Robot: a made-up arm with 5 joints.
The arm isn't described. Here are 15 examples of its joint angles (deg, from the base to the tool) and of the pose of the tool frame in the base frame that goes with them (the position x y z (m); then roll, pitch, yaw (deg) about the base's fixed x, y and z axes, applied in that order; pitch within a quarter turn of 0, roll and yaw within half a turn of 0).
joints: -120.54 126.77 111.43 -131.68 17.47
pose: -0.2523 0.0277 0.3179 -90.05 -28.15 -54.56
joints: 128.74 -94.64 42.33 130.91 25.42
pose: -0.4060 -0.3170 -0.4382 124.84 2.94 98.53
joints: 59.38 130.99 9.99 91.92 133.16
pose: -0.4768 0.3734 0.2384 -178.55 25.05 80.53
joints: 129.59 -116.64 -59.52 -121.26 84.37
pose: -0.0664 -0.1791 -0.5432 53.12 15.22 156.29
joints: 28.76 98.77 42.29 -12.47 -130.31
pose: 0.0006 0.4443 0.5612 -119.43 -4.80 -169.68
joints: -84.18 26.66 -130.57 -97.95 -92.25
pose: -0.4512 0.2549 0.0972 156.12 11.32 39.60
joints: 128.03 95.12 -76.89 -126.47 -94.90
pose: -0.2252 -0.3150 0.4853 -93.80 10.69 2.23
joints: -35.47 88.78 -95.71 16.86 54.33
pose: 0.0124 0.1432 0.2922 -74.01 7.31 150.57
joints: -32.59 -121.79 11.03 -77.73 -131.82
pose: 0.2129 -0.3170 -0.0734 16.67 41.40 112.06
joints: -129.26 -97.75 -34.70 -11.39 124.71
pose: -0.1053 0.1034 0.2940 -139.23 -21.35 174.38
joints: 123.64 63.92 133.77 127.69 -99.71
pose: 0.2780 0.2866 0.6172 -115.85 -24.93 -149.72
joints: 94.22 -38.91 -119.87 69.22 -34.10
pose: 0.2575 -0.0241 0.6542 -126.50 68.44 22.33
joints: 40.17 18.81 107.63 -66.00 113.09
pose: 0.0713 0.2977 -0.0779 81.89 14.38 -17.27
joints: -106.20 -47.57 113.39 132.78 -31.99
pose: -0.0225 0.6017 -0.5209 34.90 -66.38 130.00
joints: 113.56 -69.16 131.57 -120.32 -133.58
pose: 0.0432 -0.2778 0.5469 -140.74 11.06 141.95
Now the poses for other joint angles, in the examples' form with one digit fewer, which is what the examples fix.
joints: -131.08 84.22 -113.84 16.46 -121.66
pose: -0.202 0.451 0.370 159.6 -10.4 -3.2
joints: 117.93 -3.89 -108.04 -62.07 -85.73
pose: -0.276 0.078 -0.251 57.9 7.1 -19.1
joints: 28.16 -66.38 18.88 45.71 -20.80
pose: -0.618 -0.153 0.261 113.9 38.6 50.0
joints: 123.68 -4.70 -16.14 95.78 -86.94
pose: -0.541 -0.610 0.430 -162.5 -33.7 70.9
